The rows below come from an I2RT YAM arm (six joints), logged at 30 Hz.
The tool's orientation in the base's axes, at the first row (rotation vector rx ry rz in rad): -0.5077, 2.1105, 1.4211
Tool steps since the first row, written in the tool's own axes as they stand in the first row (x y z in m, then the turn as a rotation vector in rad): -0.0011, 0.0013, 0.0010, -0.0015, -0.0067, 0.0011; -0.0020, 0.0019, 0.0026, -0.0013, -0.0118, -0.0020; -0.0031, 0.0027, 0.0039, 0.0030, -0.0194, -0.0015; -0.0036, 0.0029, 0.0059, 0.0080, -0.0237, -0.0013; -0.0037, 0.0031, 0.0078, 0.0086, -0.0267, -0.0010; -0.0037, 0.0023, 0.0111, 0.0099, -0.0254, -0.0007; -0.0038, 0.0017, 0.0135, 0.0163, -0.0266, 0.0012; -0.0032, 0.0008, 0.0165, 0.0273, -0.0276, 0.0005
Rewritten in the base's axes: 0.0003, 0.0014, 0.0013, 0.0053, -0.0015, -0.0042; 0.0010, 0.0031, 0.0018, 0.0074, -0.0062, -0.0071; 0.0017, 0.0047, 0.0027, 0.0086, -0.0087, -0.0155; 0.0025, 0.0066, 0.0026, 0.0072, -0.0101, -0.0218; 0.0028, 0.0084, 0.0022, 0.0085, -0.0110, -0.0244; 0.0041, 0.0112, 0.0007, 0.0068, -0.0102, -0.0243; 0.0050, 0.0132, -0.0004, 0.0029, -0.0090, -0.0298; 0.0057, 0.0156, -0.0023, -0.0053, -0.0101, -0.0371
